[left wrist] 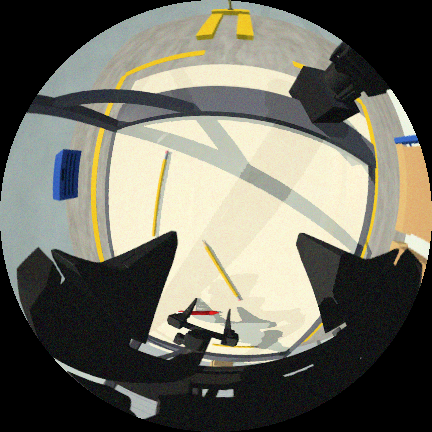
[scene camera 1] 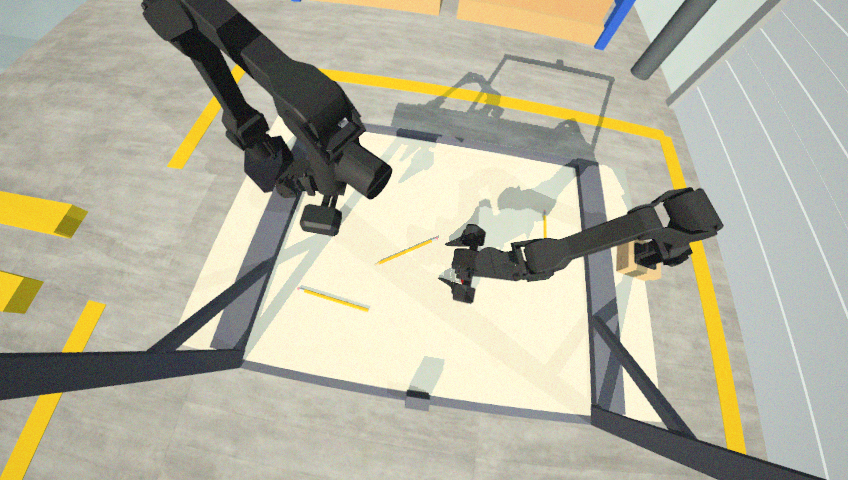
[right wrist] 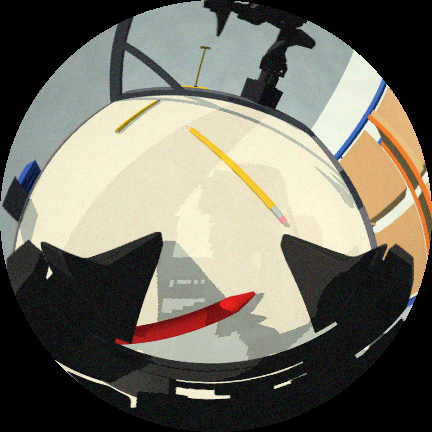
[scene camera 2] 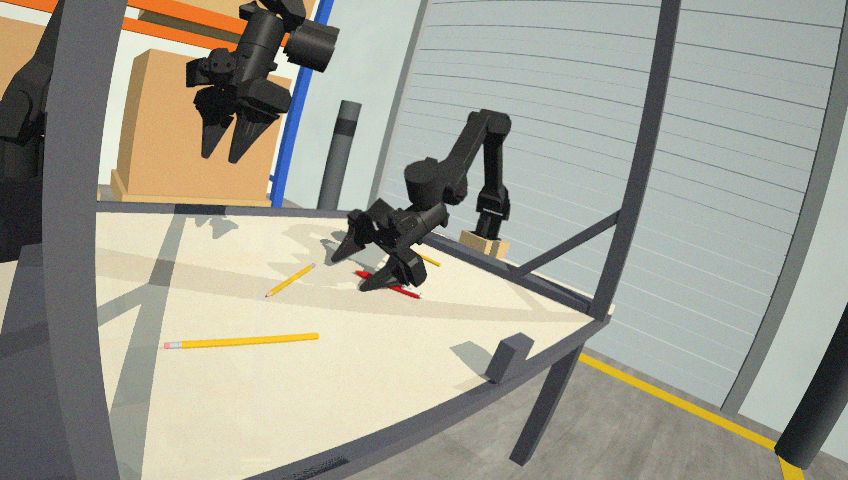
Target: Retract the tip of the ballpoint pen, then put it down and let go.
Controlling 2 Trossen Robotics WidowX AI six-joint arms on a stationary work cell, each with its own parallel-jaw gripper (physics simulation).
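Places are measured from the left arm's base along level axes (x left, y back, z up), in millimetres.
Pixels of known places: left gripper, fingertip midpoint: (left wrist: pixel 240 238) (scene camera 1: pixel 333 210) (right wrist: pixel 243 43) (scene camera 2: pixel 217 160); right gripper, fingertip midpoint: (left wrist: pixel 212 303) (scene camera 1: pixel 442 261) (right wrist: pixel 224 240) (scene camera 2: pixel 345 274); left arm's base at its link origin: (left wrist: pixel 334 87) (scene camera 1: pixel 263 152) (right wrist: pixel 265 83) (scene camera 2: pixel 17 176); right arm's base at its link origin: (scene camera 1: pixel 644 256) (scene camera 2: pixel 486 236).
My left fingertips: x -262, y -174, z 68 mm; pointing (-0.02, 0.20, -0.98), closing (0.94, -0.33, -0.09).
For each thing: its middle in the pictures, then the offset to it from my left fingertips.
- red ballpoint pen at the middle of its body: (right wrist: pixel 164 328) (scene camera 2: pixel 387 283) (left wrist: pixel 196 312) dx -183, dy -260, dz -167 mm
- yellow pencil at the middle of its body: (right wrist: pixel 224 158) (scene camera 2: pixel 292 279) (left wrist: pixel 222 273) (scene camera 1: pixel 405 251) dx -69, dy -137, dz -171 mm
- second pencil at the middle of its body: (scene camera 2: pixel 245 341) (left wrist: pixel 157 194) (right wrist: pixel 141 110) (scene camera 1: pixel 332 299) dx -146, dy +71, dz -171 mm
- third pencil at the middle of its body: (scene camera 1: pixel 545 238) (left wrist: pixel 235 346) dx -131, dy -533, dz -171 mm
- small post at the middle of its body: (scene camera 2: pixel 510 357) (scene camera 1: pixel 417 400) dx -412, dy -75, dz -143 mm
The red ballpoint pen (scene camera 2: pixel 407 291) (left wrist: pixel 205 312) (right wrist: pixel 200 318) lies on the table under the right gripper. In the right wrist view its pointed red end shows between the fingers, and its other end runs behind the left-hand finger. Whether the tip is out is too small to tell. My right gripper (scene camera 1: pixel 443 260) (scene camera 2: pixel 349 274) (right wrist: pixel 224 240) is open and empty, low over the pen, with its fingers pointing down and forward. My left gripper (scene camera 2: pixel 218 158) (left wrist: pixel 240 238) is open and empty, high above the table at its left side, far from the pen.
One yellow pencil (scene camera 1: pixel 407 249) (scene camera 2: pixel 290 280) (right wrist: pixel 232 167) lies left of the right gripper. A second pencil (scene camera 1: pixel 334 298) (scene camera 2: pixel 243 340) lies nearer the front left. A third pencil (scene camera 1: pixel 545 226) lies beside the right arm. A dark frame edges the table, with a small post (scene camera 2: pixel 510 356) at its front.
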